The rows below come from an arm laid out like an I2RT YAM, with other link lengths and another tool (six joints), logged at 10 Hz.
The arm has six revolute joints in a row. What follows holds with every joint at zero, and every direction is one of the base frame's.
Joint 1 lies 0.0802 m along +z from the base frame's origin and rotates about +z.
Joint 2 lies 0.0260 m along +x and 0.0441 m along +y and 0.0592 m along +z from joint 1 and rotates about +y.
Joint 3 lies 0.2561 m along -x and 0.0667 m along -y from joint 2 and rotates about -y.
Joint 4 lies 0.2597 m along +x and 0.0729 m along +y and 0.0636 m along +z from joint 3 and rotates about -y.
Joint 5 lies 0.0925 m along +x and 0.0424 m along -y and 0.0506 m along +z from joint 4 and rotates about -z.
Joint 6 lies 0.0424 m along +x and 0.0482 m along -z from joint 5 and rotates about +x.
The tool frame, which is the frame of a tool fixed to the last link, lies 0.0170 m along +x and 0.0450 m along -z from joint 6; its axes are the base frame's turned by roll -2.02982, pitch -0.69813 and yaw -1.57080 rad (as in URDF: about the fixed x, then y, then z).
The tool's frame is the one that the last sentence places.
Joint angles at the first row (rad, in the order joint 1, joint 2, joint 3, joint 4, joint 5, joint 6):
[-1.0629, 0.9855, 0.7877, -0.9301, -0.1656, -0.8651]
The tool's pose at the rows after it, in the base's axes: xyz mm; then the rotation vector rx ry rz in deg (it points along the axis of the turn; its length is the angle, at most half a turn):
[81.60 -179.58 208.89 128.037 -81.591 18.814]
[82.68 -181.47 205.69 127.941 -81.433 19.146]
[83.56 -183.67 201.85 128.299 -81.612 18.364]
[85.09 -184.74 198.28 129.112 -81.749 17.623]
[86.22 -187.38 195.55 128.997 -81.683 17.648]
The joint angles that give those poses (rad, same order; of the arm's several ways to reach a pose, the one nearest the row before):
[-1.0630, 0.9865, 0.7783, -0.9097, -0.1682, -0.8682]
[-1.0628, 0.9928, 0.7686, -0.8893, -0.1687, -0.8698]
[-1.0643, 1.0119, 0.7654, -0.8787, -0.1687, -0.8700]
[-1.0619, 1.0303, 0.7640, -0.8738, -0.1731, -0.8684]
[-1.0628, 1.0430, 0.7599, -0.8558, -0.1719, -0.8698]

